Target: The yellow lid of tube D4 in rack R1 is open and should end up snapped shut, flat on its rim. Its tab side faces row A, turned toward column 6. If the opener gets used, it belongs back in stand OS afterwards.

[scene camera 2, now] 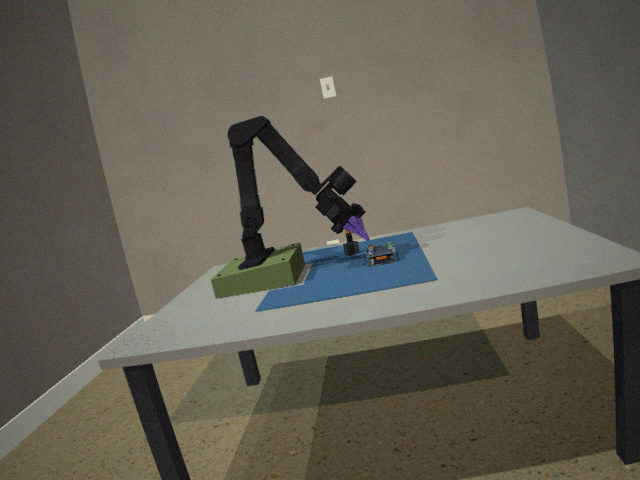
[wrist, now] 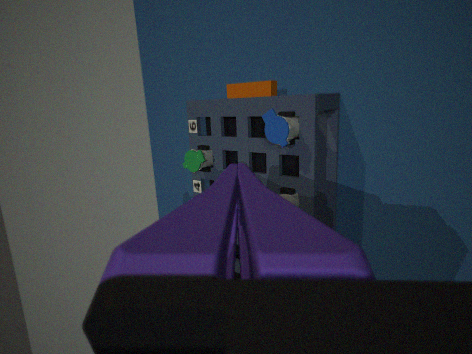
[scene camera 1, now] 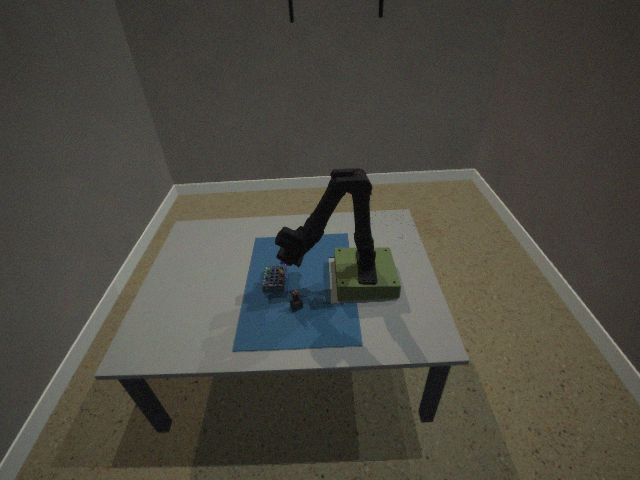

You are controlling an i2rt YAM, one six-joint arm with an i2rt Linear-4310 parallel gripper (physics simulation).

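Places are measured from the arm's base along level axes (x ahead, y left, z up), in millimetres.
Pixels of known places: gripper, fingertip midpoint: (scene camera 2: pixel 368 239) (wrist: pixel 237 176) (scene camera 1: pixel 280 262); arm's base, link origin: (scene camera 2: pixel 257 259) (scene camera 1: pixel 366 267).
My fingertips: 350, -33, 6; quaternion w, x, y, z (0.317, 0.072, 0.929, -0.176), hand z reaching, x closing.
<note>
For each thing: its top centre in the pictures, then the offset to it from my fingertips, as dx, dy, dz. "pt": a spot on its surface instead.
- Rack R1, top centre: (wrist: pixel 228 211) (scene camera 2: pixel 379 244) (scene camera 1: pixel 274 271) +28, +29, -27
- pale tube, surface spot: (wrist: pixel 290 197) pt -4, +18, -38
- opener, top centre: (scene camera 2: pixel 347 229) (scene camera 1: pixel 294 291) -75, +183, +13
- blue lid, top centre: (wrist: pixel 276 130) +0, -16, -30
- green lid, top centre: (wrist: pixel 191 161) +58, +5, -30
- orange block, surface spot: (wrist: pixel 251 89) pt +27, -35, -49
Rack R1 (scene camera 1: pixel 265 287) (scene camera 2: pixel 381 251) (wrist: pixel 325 150) stands on the blue mat. In the wrist view, a pale tube (wrist: pixel 290 197) shows at the column 4 position on the right; its lid is hidden behind the fingers, so its angle cannot be told. My gripper (scene camera 1: pixel 283 264) (scene camera 2: pixel 368 239) (wrist: pixel 237 176) is shut and empty, its purple tips pointing down above the rack. The opener (scene camera 1: pixel 295 293) (scene camera 2: pixel 347 232), with an orange top, stands upright in stand OS (scene camera 1: pixel 296 305) (scene camera 2: pixel 351 248), apart from the gripper.
A blue lid (wrist: pixel 277 128) at column 6 and a green lid (wrist: pixel 194 160) on the opposite side stand out from the rack. An orange block (wrist: pixel 251 89) sits at the rack's column 6 end. The green base block (scene camera 1: pixel 367 292) (scene camera 2: pixel 258 281) carries the arm.
</note>
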